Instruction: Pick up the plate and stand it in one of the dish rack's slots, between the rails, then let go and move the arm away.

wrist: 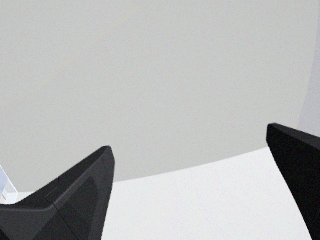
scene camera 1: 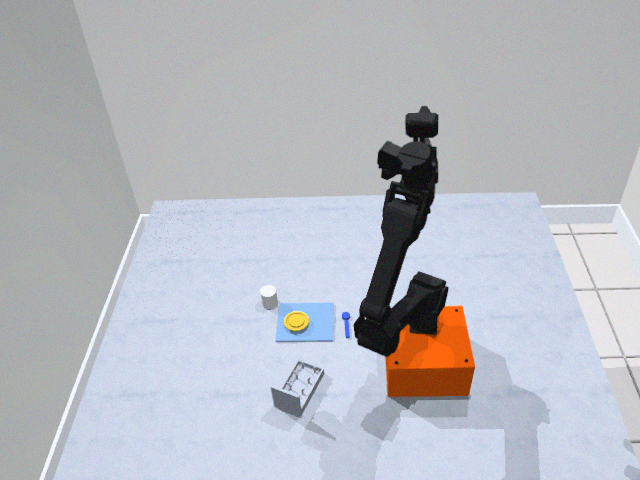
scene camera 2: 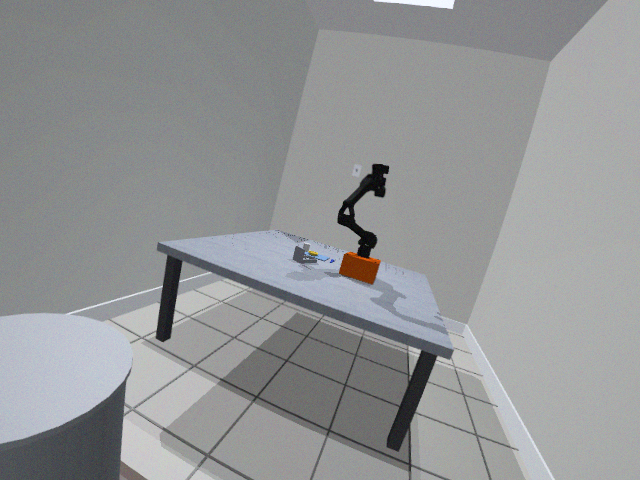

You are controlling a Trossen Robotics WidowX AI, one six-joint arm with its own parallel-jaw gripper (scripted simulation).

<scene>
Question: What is the gripper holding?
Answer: Nothing.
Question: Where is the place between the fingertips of the gripper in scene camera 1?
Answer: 424, 121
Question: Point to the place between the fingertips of the gripper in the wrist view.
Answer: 191, 143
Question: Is the gripper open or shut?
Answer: Open.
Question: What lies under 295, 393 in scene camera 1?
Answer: A grey dish rack.
</scene>
